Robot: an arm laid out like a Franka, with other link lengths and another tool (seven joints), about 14 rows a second.
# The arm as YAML. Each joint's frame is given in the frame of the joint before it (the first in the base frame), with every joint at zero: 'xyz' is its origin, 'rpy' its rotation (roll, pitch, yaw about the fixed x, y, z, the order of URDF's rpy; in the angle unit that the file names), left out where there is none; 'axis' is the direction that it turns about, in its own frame. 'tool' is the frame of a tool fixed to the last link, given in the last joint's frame.
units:
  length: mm
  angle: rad
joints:
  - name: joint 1
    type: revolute
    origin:
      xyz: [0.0, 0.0, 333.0]
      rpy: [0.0, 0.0, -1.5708]
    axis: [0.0, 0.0, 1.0]
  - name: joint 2
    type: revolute
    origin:
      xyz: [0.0, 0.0, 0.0]
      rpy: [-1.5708, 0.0, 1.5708]
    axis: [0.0, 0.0, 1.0]
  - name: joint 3
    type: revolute
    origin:
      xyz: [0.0, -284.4, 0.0]
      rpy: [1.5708, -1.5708, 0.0]
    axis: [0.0, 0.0, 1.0]
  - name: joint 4
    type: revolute
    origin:
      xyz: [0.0, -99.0, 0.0]
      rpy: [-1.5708, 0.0, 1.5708]
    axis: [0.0, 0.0, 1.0]
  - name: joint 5
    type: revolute
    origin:
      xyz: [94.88, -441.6, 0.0]
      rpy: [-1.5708, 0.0, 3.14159]
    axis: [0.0, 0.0, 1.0]
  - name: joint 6
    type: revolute
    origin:
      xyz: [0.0, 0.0, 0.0]
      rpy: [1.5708, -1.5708, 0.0]
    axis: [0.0, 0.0, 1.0]
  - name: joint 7
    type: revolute
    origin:
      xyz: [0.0, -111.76, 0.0]
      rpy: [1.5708, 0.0, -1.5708]
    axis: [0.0, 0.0, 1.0]
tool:
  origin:
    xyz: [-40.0, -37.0, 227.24]
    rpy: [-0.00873, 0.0, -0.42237]
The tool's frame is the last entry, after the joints.
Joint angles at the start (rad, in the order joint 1, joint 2, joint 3, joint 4, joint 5, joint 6, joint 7):
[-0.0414, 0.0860, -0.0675, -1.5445, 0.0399, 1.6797, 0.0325]
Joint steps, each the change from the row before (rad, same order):
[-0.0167, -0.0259, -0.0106, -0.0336, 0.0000, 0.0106, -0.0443]
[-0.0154, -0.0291, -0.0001, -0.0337, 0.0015, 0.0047, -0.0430]
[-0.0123, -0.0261, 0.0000, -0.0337, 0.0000, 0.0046, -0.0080]
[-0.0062, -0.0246, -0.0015, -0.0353, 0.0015, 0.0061, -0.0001]
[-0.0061, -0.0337, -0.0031, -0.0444, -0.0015, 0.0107, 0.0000]
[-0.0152, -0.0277, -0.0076, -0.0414, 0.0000, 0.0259, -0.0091]
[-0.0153, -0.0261, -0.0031, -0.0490, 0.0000, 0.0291, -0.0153]
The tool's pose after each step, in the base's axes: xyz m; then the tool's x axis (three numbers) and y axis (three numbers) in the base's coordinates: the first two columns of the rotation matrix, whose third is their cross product. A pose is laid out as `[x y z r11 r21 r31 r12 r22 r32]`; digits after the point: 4 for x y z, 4 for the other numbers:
[0.6463 -0.0423 0.4542 0.9552 0.2894 0.0621 0.2901 -0.9570 -0.0012]
[0.6360 -0.0527 0.4553 0.9469 0.3150 0.0642 0.3158 -0.9488 -0.0019]
[0.6275 -0.0599 0.4544 0.9485 0.3106 0.0625 0.3115 -0.9502 -0.0046]
[0.6198 -0.0634 0.4517 0.9512 0.3028 0.0599 0.3039 -0.9527 -0.0098]
[0.6101 -0.0680 0.4499 0.9540 0.2937 0.0604 0.2949 -0.9555 -0.0110]
[0.6034 -0.0816 0.4469 0.9573 0.2797 0.0725 0.2810 -0.9597 -0.0072]
[0.5959 -0.0923 0.4390 0.9580 0.2757 0.0792 0.2770 -0.9609 -0.0054]

